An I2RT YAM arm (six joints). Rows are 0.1 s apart.
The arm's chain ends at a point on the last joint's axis. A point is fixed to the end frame.
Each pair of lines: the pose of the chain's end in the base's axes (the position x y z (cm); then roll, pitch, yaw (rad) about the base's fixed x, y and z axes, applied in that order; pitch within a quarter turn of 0, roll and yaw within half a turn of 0), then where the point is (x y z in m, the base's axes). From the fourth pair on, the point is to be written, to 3 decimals.
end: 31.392 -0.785 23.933 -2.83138 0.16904 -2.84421
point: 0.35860 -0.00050 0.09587
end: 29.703 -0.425 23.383 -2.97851 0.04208 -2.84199
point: 0.31750 0.01865 0.08657
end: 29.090 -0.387 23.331 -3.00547 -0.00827 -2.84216
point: 0.30309 0.02065 0.08539
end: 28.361 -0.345 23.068 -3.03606 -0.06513 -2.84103
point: 0.286 0.023 0.083
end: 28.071 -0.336 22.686 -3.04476 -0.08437 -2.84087
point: 0.280 0.023 0.079
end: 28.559 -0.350 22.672 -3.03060 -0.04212 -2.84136
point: 0.292 0.023 0.079
